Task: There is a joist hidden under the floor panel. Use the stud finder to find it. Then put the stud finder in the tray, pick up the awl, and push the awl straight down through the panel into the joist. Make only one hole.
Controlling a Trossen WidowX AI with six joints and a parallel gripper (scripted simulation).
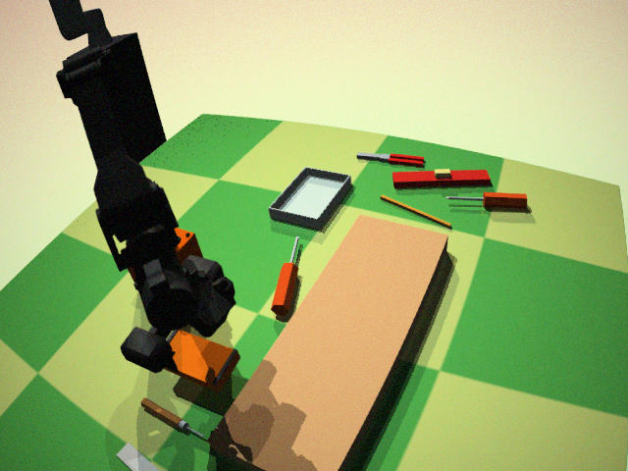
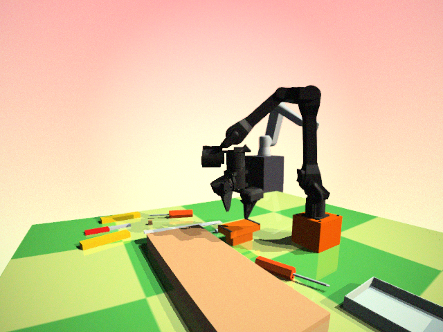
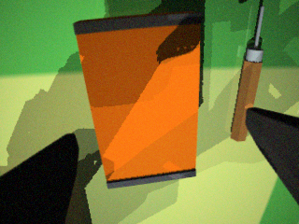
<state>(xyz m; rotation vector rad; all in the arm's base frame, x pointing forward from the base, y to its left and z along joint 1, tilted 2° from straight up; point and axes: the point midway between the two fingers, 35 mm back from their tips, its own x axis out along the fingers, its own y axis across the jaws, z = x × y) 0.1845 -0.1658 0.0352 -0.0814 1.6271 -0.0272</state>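
The orange stud finder lies 70 mm below my gripper tip, 10 mm to the left of it and 10 mm ahead of it. Round my gripper tip: awl 100 mm to the right, 80 mm below; then grey card 210 mm to the right, 90 mm below, 80 mm ahead; then grey tray 480 mm to the left, 70 mm below, 20 mm behind.
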